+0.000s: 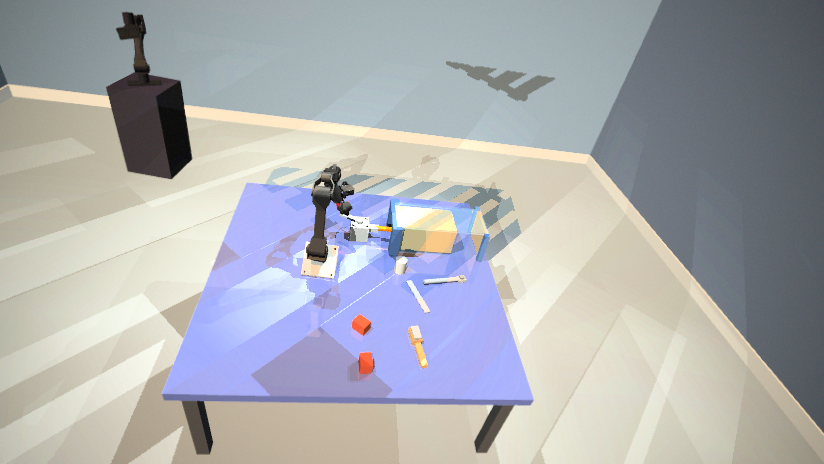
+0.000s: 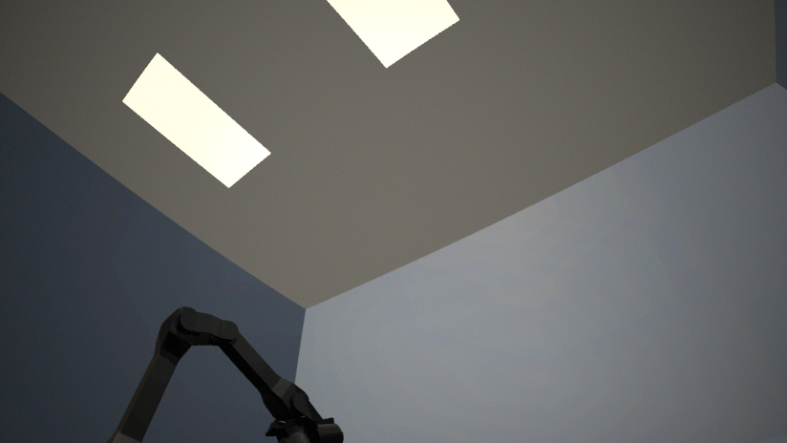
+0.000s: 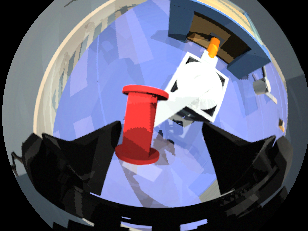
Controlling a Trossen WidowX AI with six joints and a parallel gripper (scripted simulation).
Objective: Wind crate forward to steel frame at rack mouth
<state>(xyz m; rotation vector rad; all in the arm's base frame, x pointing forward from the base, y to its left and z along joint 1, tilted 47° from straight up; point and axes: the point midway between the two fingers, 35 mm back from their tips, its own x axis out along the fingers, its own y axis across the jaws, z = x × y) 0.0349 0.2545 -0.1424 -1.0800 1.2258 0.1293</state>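
Right now my gripper tip is 2 cm to the right of the red piece and 1 cm past it. Also, from my gripper tip: blue steel frame (24 cm ahead, 3 cm below, 1 cm to the left); grey winch (10 cm below, 7 cm ahead, 2 cm to the right); winch handle (3 cm below, 3 cm ahead).
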